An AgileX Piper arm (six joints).
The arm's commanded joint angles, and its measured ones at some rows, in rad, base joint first. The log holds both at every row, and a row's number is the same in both.
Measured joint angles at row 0: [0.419 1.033 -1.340 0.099 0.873 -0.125]
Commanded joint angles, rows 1 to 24: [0.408 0.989 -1.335 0.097 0.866 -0.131]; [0.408 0.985 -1.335 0.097 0.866 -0.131]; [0.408 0.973 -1.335 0.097 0.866 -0.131]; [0.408 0.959 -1.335 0.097 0.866 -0.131]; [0.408 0.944 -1.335 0.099 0.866 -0.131]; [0.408 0.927 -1.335 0.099 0.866 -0.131]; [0.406 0.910 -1.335 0.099 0.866 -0.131]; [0.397 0.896 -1.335 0.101 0.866 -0.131]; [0.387 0.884 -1.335 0.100 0.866 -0.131]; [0.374 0.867 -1.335 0.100 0.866 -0.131]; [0.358 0.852 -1.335 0.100 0.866 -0.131]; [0.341 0.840 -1.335 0.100 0.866 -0.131]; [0.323 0.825 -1.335 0.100 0.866 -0.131]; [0.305 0.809 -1.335 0.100 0.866 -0.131]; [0.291 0.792 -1.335 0.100 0.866 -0.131]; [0.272 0.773 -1.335 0.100 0.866 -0.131]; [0.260 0.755 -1.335 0.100 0.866 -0.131]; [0.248 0.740 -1.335 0.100 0.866 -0.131]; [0.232 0.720 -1.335 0.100 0.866 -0.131]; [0.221 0.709 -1.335 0.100 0.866 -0.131]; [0.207 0.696 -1.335 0.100 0.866 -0.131]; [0.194 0.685 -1.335 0.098 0.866 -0.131]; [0.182 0.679 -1.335 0.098 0.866 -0.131]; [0.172 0.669 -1.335 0.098 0.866 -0.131]
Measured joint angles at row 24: [0.218 0.704 -1.340 0.099 0.873 -0.125]
